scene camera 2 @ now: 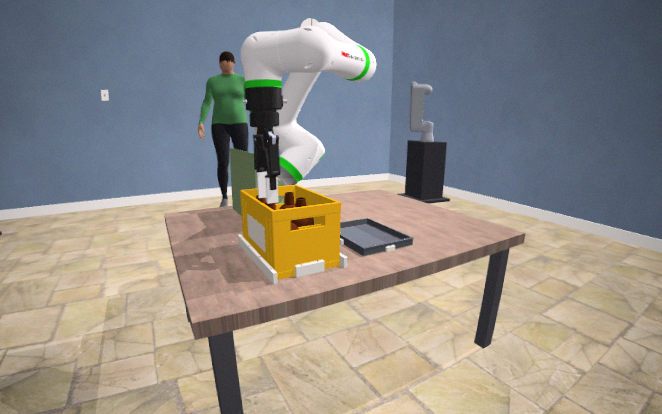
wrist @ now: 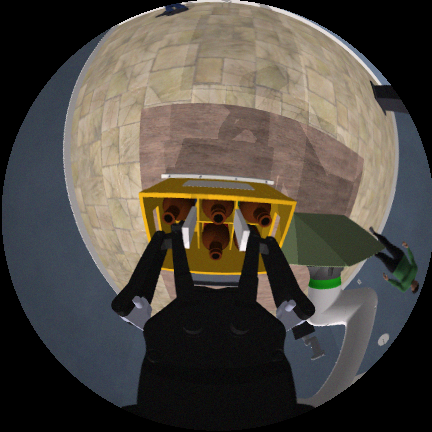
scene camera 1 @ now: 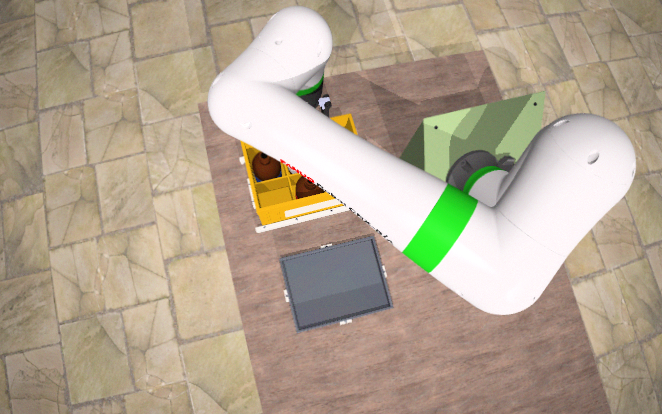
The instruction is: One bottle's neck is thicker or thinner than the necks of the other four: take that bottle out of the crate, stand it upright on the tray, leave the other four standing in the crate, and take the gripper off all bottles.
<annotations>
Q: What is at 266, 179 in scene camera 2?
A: My gripper.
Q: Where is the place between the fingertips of my gripper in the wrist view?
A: At 215, 215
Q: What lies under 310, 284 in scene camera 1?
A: A dark grey tray.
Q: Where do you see a dark grey tray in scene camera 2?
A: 365, 236
</annotations>
